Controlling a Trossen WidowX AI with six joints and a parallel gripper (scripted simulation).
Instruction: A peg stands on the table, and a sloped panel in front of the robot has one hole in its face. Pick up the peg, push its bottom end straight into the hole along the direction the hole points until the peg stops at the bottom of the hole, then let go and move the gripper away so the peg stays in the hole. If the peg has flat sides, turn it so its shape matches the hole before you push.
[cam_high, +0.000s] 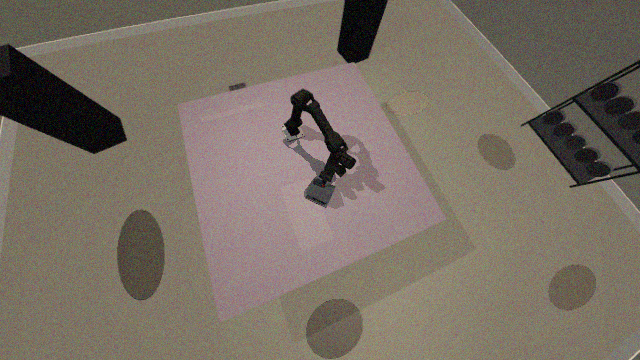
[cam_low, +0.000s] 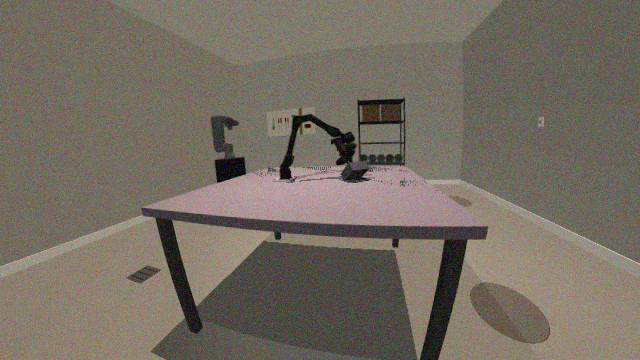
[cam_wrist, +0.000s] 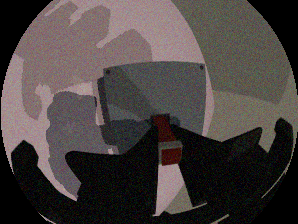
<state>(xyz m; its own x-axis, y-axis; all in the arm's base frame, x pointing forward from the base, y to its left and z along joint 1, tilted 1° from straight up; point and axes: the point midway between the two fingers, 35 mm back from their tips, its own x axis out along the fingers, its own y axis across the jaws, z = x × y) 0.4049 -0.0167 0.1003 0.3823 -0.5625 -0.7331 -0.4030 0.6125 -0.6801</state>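
Right now my gripper tip is 1 cm to the right of the red peg, 1 cm below it and 1 cm past it. Also, from my gripper tip: dark grey sloped panel 3 cm below, 2 cm to the right, 2 cm ahead.
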